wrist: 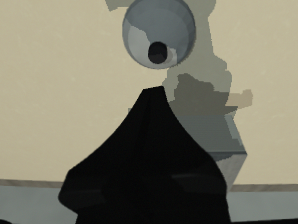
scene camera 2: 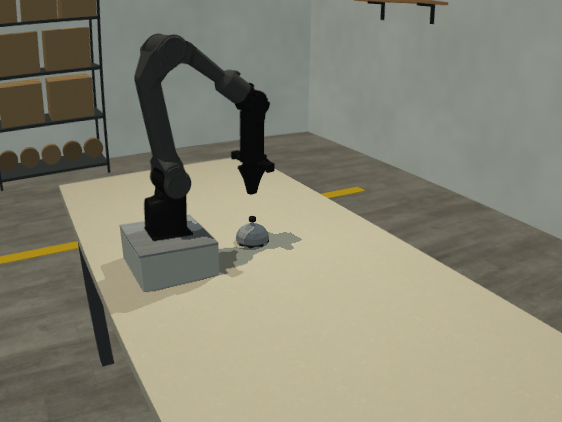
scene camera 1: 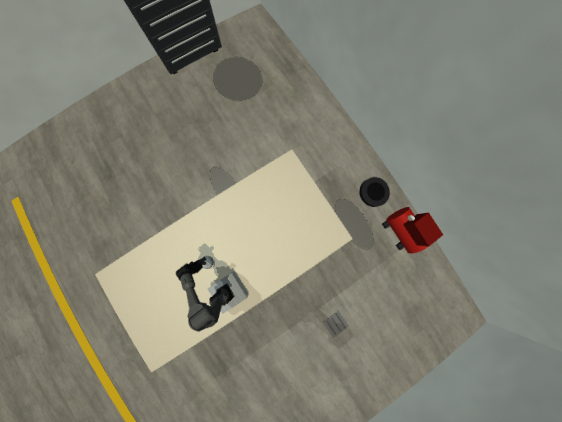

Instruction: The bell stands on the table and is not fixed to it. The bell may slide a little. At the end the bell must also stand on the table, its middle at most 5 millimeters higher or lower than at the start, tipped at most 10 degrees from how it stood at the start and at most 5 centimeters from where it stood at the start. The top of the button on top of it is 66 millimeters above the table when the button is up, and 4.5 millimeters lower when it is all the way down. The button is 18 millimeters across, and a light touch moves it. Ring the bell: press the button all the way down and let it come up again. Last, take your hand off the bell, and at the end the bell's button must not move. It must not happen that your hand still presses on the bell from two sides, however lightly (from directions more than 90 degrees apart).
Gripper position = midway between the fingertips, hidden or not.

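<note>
My gripper (scene camera 2: 252, 193) is visible to me, and the wrist view has the gripper (wrist: 156, 99) in it as well.
</note>
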